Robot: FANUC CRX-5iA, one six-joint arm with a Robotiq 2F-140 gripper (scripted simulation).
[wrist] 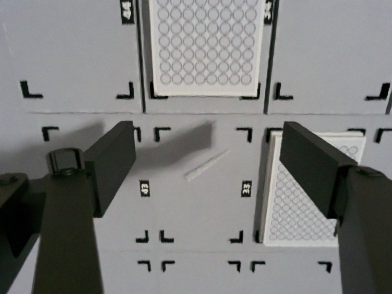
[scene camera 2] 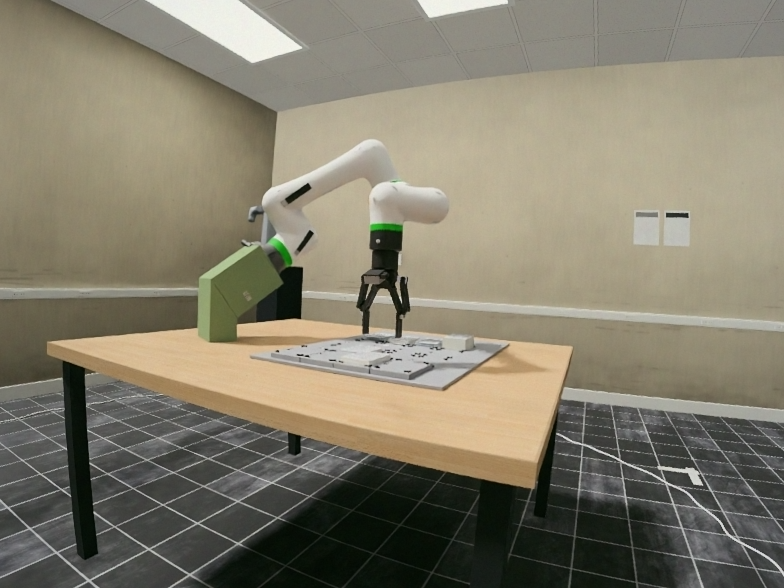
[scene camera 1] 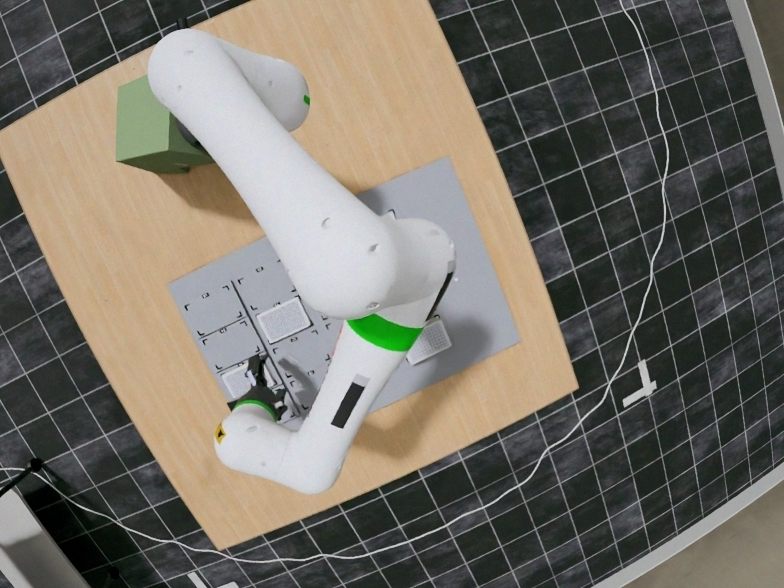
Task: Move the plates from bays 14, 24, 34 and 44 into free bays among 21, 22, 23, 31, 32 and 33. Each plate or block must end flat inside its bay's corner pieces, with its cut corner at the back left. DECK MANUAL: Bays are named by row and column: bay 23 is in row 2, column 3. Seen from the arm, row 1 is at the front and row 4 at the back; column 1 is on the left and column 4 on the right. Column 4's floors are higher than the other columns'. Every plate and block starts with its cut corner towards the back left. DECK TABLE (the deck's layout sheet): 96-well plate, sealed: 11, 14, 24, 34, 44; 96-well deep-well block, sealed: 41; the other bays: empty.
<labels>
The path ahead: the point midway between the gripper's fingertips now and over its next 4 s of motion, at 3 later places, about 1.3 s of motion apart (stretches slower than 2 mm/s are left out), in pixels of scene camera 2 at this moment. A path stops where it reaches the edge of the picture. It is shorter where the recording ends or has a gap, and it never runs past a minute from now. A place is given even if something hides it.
The gripper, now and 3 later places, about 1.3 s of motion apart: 381, 335; 367, 342; 366, 356; 366, 358
</labels>
